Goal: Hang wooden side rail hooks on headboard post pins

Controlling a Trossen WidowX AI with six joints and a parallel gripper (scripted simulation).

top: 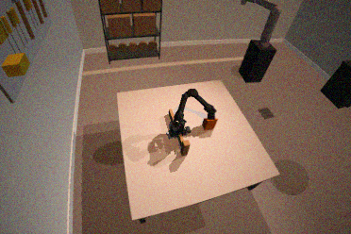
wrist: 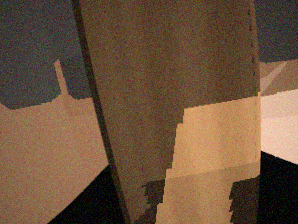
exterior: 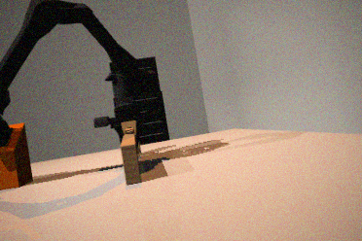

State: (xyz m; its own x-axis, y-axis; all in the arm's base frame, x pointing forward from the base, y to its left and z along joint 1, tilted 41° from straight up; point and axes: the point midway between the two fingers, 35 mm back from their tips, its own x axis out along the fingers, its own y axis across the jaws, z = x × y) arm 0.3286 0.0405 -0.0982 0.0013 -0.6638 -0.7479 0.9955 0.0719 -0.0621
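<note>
Now: the wooden headboard post 15 cm to the left of my gripper tip, 4 cm above it and 1 cm behind it.
</note>
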